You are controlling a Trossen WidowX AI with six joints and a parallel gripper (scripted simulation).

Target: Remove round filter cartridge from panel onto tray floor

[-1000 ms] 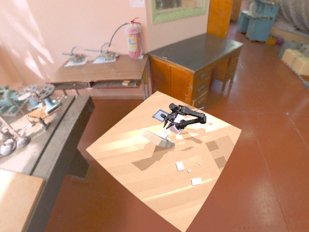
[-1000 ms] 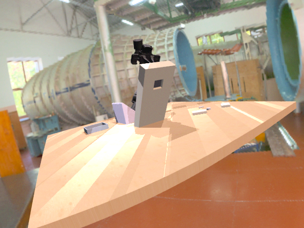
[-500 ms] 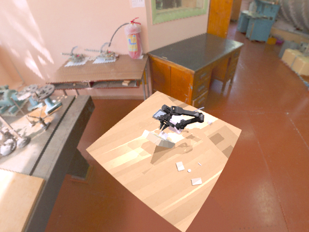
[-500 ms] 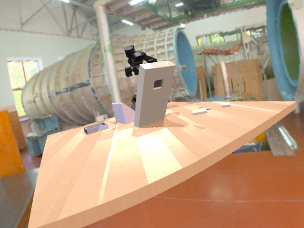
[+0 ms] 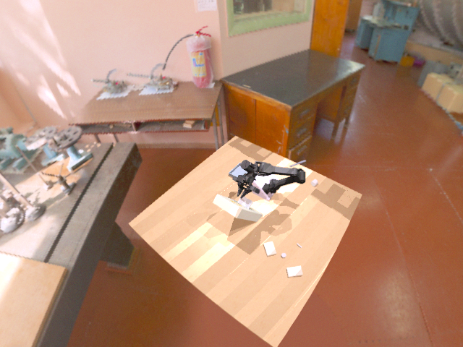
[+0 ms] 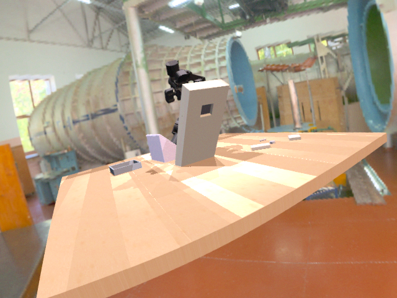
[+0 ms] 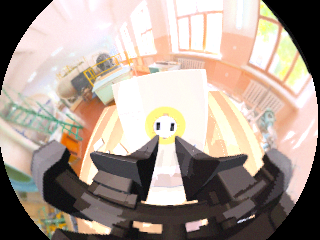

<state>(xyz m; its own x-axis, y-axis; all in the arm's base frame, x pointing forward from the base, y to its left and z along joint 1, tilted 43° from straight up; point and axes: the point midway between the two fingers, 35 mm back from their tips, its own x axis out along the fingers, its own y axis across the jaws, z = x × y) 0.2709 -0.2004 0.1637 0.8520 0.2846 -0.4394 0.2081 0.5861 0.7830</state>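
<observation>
Right now my gripper tip is 5 cm short of the round filter cartridge and 3 cm above it. From my gripper tip the other things lie so: grey service panel (11 cm below); then shallow blue-grey tray (41 cm behind, 24 cm to the right, 27 cm below).
</observation>
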